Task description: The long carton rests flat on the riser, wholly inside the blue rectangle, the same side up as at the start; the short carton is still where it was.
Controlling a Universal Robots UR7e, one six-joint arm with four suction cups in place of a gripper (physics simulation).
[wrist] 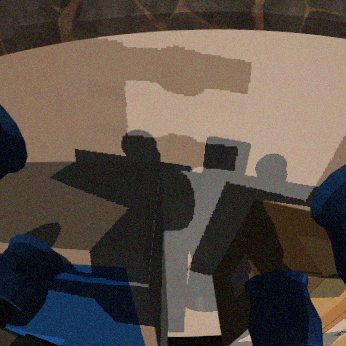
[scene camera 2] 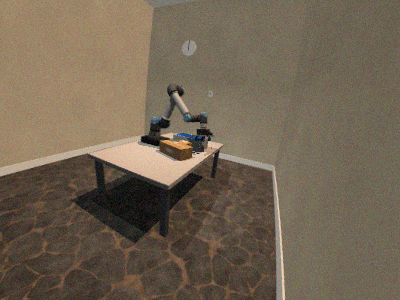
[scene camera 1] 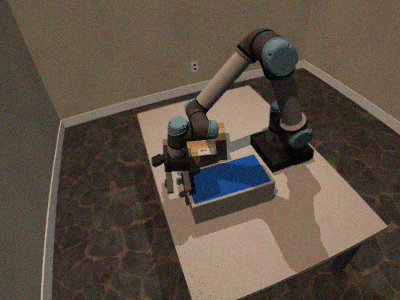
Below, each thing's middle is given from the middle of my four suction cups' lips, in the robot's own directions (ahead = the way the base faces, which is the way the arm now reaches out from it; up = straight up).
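Short carton (wrist: 272, 236): 15 cm to the right of my suction cup, 14 cm behind it, 9 cm below it. Riser (scene camera 1: 229, 186): 8 cm to the left of my suction cup, 21 cm behind it, 8 cm below it.
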